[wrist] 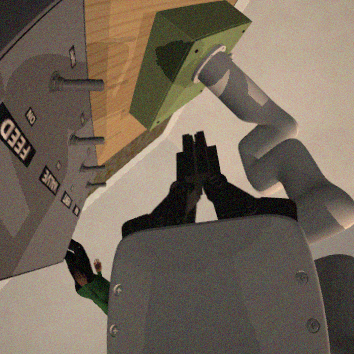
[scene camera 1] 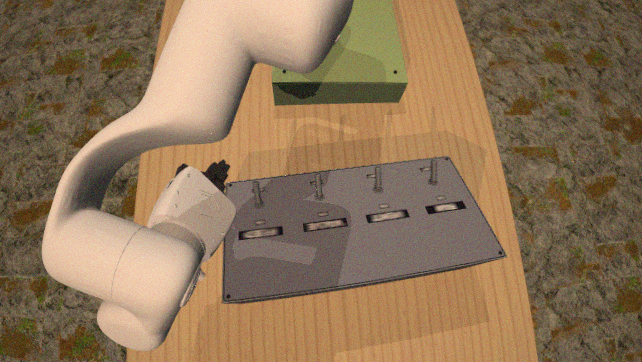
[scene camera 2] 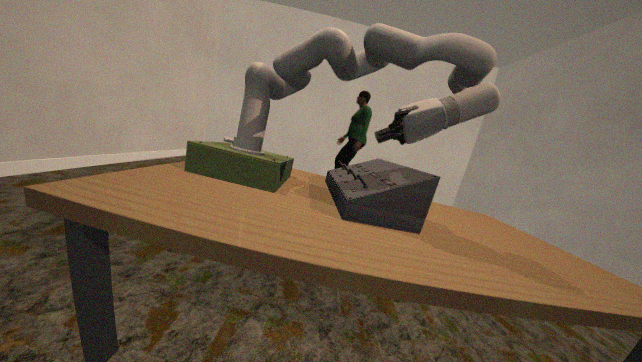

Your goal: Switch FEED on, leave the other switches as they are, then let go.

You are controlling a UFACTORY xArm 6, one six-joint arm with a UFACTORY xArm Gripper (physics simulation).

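Places are measured from the arm's base along level axes (x right, y down, z ahead), in metres.
Where they show: gripper, fingertip midpoint: point(wrist: 196, 144) point(scene camera 1: 221, 166) point(scene camera 2: 376, 137); arm's base at its link origin: point(wrist: 206, 62) point(scene camera 2: 247, 151).
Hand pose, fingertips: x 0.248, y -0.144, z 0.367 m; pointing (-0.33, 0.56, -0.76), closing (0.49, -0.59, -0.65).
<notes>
Each offset is from my fingertips to the top centre of the thing. "pt": to the spot under its first point. Level surfaces: height alone.
The dark grey switch panel point(scene camera 1: 410, 250) point(scene camera 2: 382, 212) point(wrist: 40, 237) has a row of levers. The FEED lever @(dx -0.042, dy +0.112, dz +0.013 m) point(scene camera 1: 258, 195) point(wrist: 80, 84) is at the left end in scene camera 1 and nearest in the wrist view. It leans away from its ON label @(pt dx -0.037, dy +0.129, dz +0.071 m) point(wrist: 31, 116), towards the panel edge, much like the VALVE lever @(dx -0.161, dy +0.112, dz +0.025 m) point(scene camera 1: 319, 187) point(wrist: 90, 140) and the two other levers point(scene camera 1: 378, 180) point(scene camera 1: 433, 172). The FEED label @(dx -0.034, dy +0.113, dz +0.095 m) point(wrist: 16, 135) is readable in the wrist view. My gripper point(scene camera 1: 225, 165) point(scene camera 2: 378, 136) point(wrist: 196, 144) is shut and empty, above the panel's FEED end and apart from the levers.
The green base block point(scene camera 1: 340, 93) point(scene camera 2: 235, 167) point(wrist: 150, 75) carries the arm point(scene camera 2: 255, 110) beyond the panel's lever edge. The wooden table @(dy +0.243 m) point(scene camera 1: 350, 325) point(scene camera 2: 260, 225) point(wrist: 107, 30) bears both. A person in green point(scene camera 2: 359, 125) point(wrist: 95, 292) shows in the background.
</notes>
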